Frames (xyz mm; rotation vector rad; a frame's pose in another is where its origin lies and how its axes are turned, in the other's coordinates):
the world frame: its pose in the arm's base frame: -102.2 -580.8 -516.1 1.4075 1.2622 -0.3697
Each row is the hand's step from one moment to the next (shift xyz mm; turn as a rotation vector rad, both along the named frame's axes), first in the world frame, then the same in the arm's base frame.
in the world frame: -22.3 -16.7 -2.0 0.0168 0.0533 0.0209
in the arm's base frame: -22.9 -12.5 9.9 0.0591 0.0023 0.0077
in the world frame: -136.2 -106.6 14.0 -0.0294 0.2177 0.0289
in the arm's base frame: -132.6 -99.9 50.3 0.1810 0.0118 0.1272
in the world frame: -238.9 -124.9 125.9 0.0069 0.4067 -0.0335
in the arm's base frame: -138.3 -247.6 89.9 0.3240 0.1256 0.2141
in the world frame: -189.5 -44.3 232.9 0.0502 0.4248 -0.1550
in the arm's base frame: -7.9 -297.4 59.9 0.3033 0.2538 0.2249
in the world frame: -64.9 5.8 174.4 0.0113 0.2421 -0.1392
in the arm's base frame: 54.8 -177.9 3.1 0.1448 0.1800 0.1573
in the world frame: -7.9 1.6 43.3 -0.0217 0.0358 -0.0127
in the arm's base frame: 16.8 -40.3 -5.8 0.0161 0.0090 0.0397
